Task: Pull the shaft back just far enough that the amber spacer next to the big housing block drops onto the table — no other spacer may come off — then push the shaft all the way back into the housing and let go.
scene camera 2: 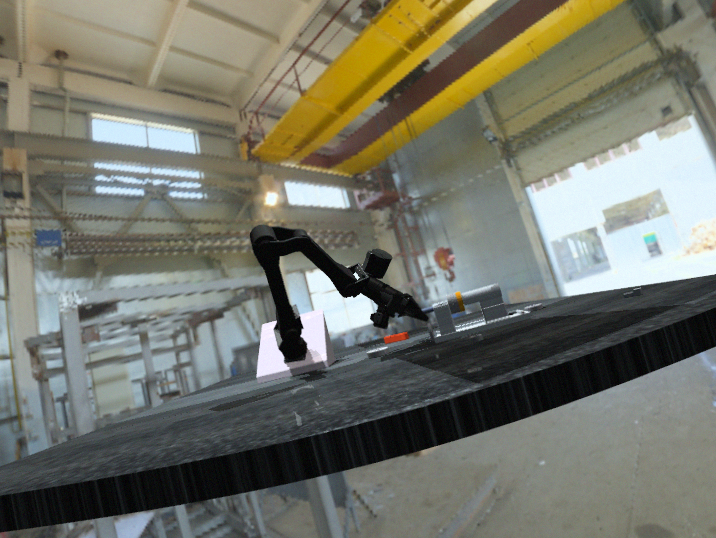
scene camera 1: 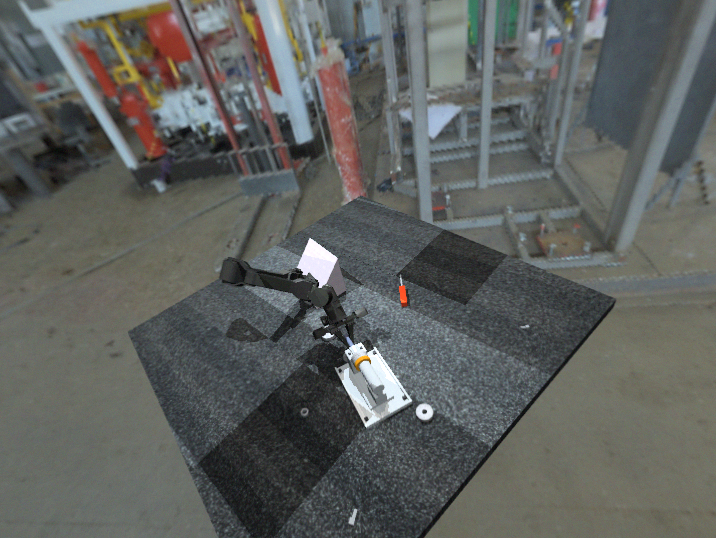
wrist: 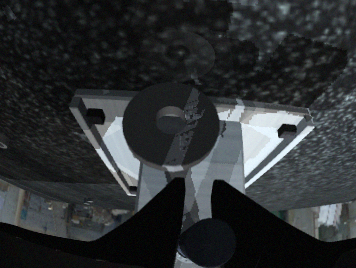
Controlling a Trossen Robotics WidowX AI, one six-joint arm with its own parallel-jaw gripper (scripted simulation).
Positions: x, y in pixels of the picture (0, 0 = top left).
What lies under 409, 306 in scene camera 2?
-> My gripper.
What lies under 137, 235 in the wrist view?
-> My gripper.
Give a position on a grey housing block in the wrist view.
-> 254, 135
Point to a grey housing block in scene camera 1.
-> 376, 393
